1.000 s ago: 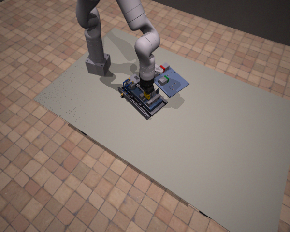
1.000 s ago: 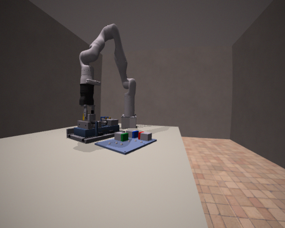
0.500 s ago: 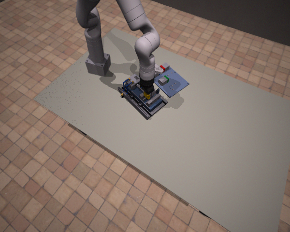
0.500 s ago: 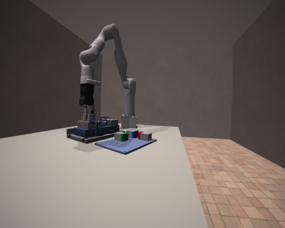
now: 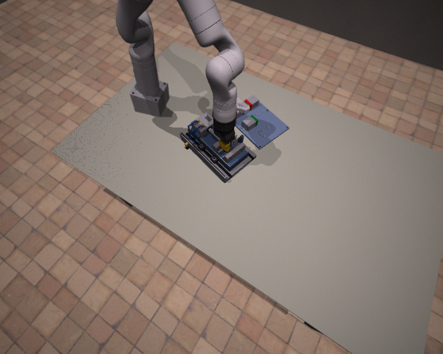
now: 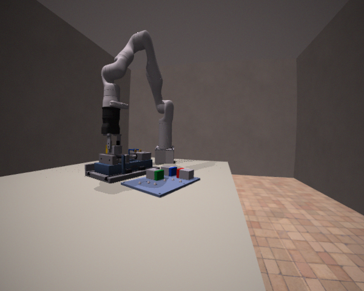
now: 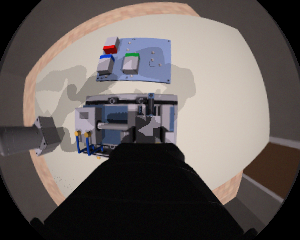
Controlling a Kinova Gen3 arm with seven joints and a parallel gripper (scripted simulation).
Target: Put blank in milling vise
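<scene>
Now: the yellow-ended blank 2 cm below my hand. Also, from my hand: green-ended blank 3 cm behind, 20 cm to the left, 11 cm below; then fixed jaw 4 cm ahead, 6 cm below; then milling vise 6 cm behind, 1 cm to the left, 10 cm below.
</scene>
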